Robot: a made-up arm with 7 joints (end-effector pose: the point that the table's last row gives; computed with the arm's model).
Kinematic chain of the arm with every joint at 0, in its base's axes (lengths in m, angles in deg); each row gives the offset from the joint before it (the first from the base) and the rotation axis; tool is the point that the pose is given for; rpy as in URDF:
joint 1: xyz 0 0 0.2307 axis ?
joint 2: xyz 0 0 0 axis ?
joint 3: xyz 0 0 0.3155 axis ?
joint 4: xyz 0.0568 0 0 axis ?
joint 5: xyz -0.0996 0 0.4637 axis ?
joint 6: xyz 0 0 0 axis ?
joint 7: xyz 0.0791 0 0 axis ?
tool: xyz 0 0 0 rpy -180 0 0
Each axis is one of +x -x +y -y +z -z.
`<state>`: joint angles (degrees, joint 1 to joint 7).
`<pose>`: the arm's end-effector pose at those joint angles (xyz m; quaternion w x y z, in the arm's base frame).
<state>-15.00 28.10 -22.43 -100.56 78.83 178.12 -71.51</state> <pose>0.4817 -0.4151 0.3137 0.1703 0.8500 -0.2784 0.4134</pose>
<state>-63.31 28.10 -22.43 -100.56 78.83 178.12 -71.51</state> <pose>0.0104 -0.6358 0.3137 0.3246 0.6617 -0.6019 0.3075</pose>
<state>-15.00 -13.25 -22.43 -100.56 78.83 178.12 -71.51</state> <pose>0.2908 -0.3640 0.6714 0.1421 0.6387 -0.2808 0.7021</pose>
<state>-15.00 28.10 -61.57 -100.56 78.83 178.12 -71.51</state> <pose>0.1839 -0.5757 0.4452 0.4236 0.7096 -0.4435 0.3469</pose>
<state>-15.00 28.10 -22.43 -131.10 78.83 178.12 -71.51</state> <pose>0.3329 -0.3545 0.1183 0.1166 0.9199 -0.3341 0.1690</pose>
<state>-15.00 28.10 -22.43 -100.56 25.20 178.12 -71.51</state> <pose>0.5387 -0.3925 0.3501 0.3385 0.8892 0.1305 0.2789</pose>
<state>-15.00 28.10 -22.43 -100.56 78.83 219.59 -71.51</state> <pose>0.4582 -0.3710 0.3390 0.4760 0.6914 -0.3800 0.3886</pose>
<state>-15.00 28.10 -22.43 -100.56 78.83 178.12 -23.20</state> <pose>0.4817 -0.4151 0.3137 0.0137 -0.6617 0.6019 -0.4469</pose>
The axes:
joint 1: +z
joint 2: +y
joint 3: +z
joint 4: -y
joint 5: +z
joint 6: -y
joint 7: -z

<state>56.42 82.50 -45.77 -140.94 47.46 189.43 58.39</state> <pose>0.3614 -0.1230 -0.0379 0.3618 0.7108 -0.4919 0.3490</pose>
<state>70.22 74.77 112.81 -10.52 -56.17 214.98 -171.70</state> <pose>0.2608 0.6630 0.4759 0.4167 0.1286 0.4347 0.7880</pose>
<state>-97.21 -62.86 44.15 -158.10 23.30 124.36 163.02</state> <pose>0.2230 -0.2710 0.4311 0.0358 0.4757 0.8463 -0.2371</pose>
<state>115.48 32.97 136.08 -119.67 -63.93 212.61 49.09</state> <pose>-0.1755 -0.3158 0.6278 0.4982 0.4288 -0.3833 0.6488</pose>
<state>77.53 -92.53 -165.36 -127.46 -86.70 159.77 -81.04</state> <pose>0.1789 -0.1197 -0.2477 0.2689 -0.7347 -0.5873 -0.2073</pose>
